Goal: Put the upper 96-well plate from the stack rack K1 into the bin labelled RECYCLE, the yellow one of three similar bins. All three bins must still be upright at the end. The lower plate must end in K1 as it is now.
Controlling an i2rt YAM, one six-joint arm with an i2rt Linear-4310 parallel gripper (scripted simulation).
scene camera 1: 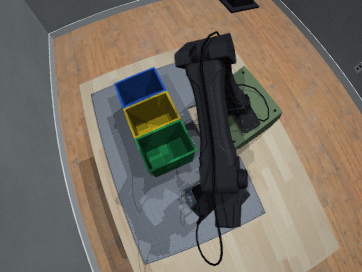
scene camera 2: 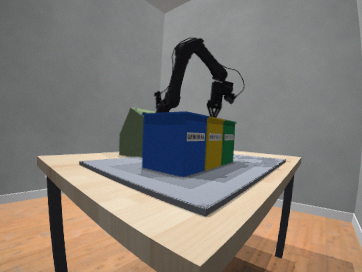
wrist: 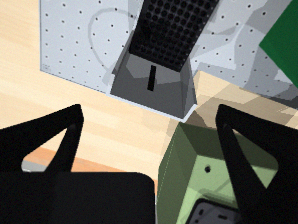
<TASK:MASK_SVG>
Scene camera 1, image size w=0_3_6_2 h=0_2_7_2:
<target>green bin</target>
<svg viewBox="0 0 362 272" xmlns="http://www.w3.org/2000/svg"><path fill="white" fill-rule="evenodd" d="M182 119L135 139L148 173L151 172L155 177L193 161L194 152L197 152L197 149Z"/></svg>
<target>yellow bin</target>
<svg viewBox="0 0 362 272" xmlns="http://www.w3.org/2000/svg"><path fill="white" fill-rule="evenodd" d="M168 92L164 91L124 108L124 113L134 139L181 119Z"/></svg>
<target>blue bin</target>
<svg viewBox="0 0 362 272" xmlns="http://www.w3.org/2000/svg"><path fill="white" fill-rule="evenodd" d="M156 69L150 68L116 82L115 88L123 110L133 104L167 91Z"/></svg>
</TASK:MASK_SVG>
